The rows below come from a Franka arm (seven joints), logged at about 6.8 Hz.
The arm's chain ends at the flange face. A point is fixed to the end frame.
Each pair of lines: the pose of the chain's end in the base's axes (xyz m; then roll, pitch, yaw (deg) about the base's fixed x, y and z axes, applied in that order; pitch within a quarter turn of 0, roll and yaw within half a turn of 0), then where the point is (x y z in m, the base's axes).
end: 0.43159 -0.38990 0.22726 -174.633 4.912 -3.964
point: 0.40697 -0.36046 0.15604
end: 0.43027 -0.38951 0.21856 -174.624 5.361 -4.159
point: 0.40520 -0.35993 0.14756
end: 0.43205 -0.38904 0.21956 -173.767 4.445 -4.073
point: 0.40818 -0.35849 0.14855
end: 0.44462 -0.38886 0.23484 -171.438 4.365 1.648
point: 0.41793 -0.35791 0.16502
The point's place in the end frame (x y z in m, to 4 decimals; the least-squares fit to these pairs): -0.0204 -0.0207 0.0755
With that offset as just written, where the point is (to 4 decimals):
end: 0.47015 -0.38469 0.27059 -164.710 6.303 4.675
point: 0.4393 -0.3472 0.2059
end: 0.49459 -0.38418 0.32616 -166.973 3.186 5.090
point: 0.4672 -0.3493 0.2585
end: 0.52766 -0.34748 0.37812 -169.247 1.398 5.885
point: 0.5021 -0.3155 0.3083
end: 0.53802 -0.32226 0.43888 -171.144 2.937 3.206
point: 0.5122 -0.2916 0.3686
